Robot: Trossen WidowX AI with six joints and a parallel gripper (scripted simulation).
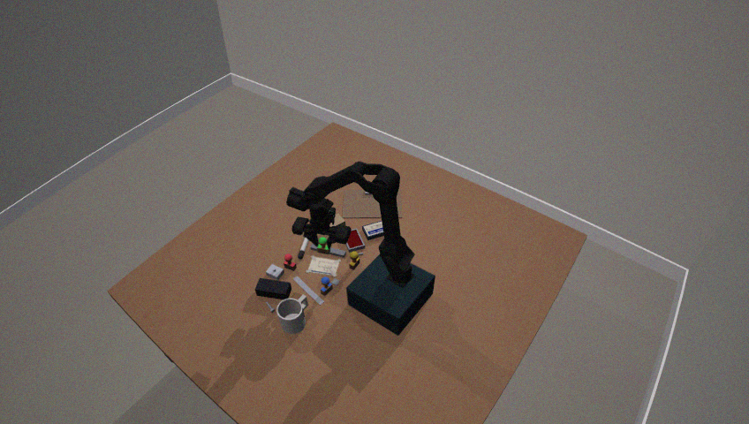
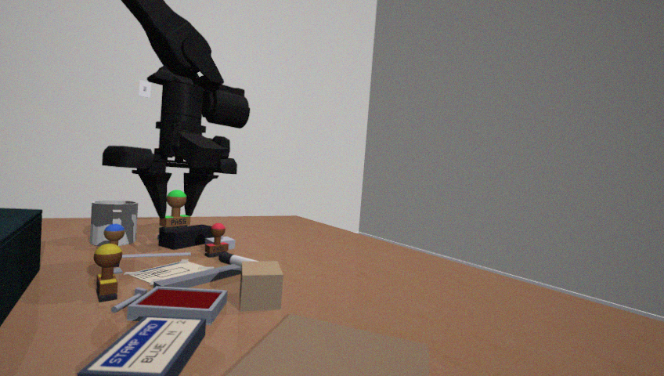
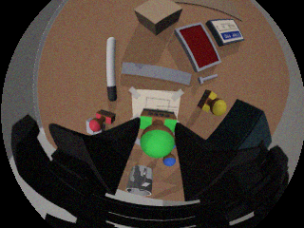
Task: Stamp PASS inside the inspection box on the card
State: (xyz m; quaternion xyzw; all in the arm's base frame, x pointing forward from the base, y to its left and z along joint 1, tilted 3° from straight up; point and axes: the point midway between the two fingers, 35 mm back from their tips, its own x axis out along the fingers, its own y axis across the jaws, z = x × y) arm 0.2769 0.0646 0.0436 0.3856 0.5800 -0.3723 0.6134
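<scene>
My gripper tip is 90 mm above the card and 10 mm to the right of it. The rest, counted from my gripper tip: green-knobbed stamp right at my gripper tip; grey bar 90 mm below, 50 mm to the right, 40 mm ahead; yellow-knobbed stamp 80 mm behind, 70 mm below, 60 mm to the right.
</scene>
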